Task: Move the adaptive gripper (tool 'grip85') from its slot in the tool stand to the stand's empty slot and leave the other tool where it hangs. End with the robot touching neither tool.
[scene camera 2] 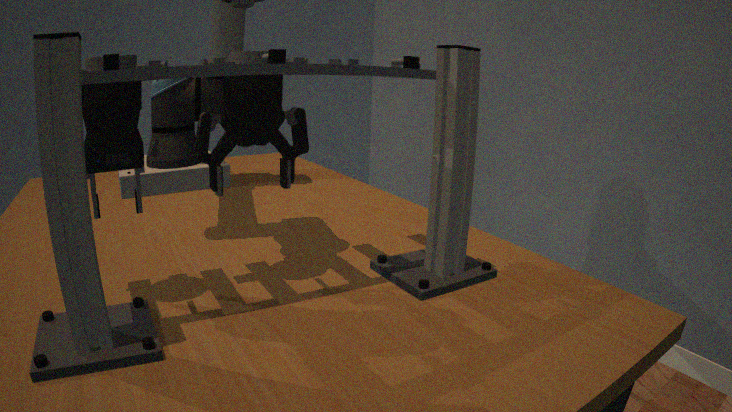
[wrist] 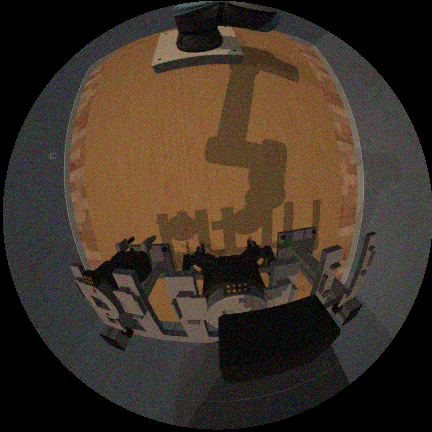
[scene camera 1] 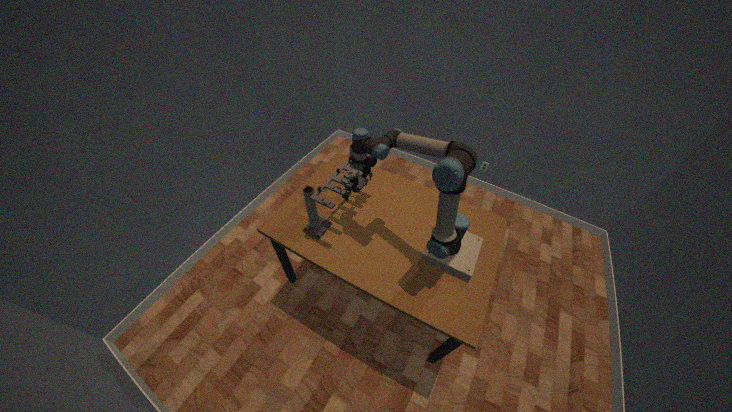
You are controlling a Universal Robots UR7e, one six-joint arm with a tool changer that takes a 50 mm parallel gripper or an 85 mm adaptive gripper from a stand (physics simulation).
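Frame: origin at the arm's base, x back, y right, z up, level; millimetres.
Seen in the pictures: arm's base, origin of the base link: [scene camera 2: 174, 162] [wrist: 199, 41].
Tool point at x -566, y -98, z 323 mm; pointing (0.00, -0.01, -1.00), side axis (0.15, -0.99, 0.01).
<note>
Pixels of each thing's top centre, then the offset from my tool point to it. "*": a spot on its surface instead. Level surfaces: height alone.
- slim parallel tool, middle of its top: [scene camera 2: 110, 57] [wrist: 98, 300] dx -81, dy +170, dz -79 mm
- prong, surface spot: [wrist: 329, 262] * dx -12, dy -123, dz -97 mm
- wooden table, its level: dz -378 mm
The adaptive gripper [scene camera 2: 251, 187] [wrist: 226, 246] hangs in the middle slot of the tool stand [scene camera 1: 311, 207] [scene camera 2: 358, 70] [wrist: 180, 284], fingers pointing down and spread apart, nothing between them. Its round top and orange contacts show in the wrist view. The arm's bare flange end, a black block [wrist: 275, 340] in the wrist view, is above it and looks apart from it. The slim parallel tool [scene camera 2: 113, 127] [wrist: 132, 265] hangs in the end slot, left in scene camera 2 and the wrist view. The slot at the other end, beside a prong [wrist: 329, 262], is empty.
The stand's two posts [scene camera 2: 64, 204] [scene camera 2: 453, 163] rise from bolted base plates on the wooden table [scene camera 1: 358, 276]. The arm's white base plate [scene camera 1: 473, 255] [wrist: 165, 47] is at the table's other end. The arm [scene camera 1: 422, 144] reaches over the table to the stand.
</note>
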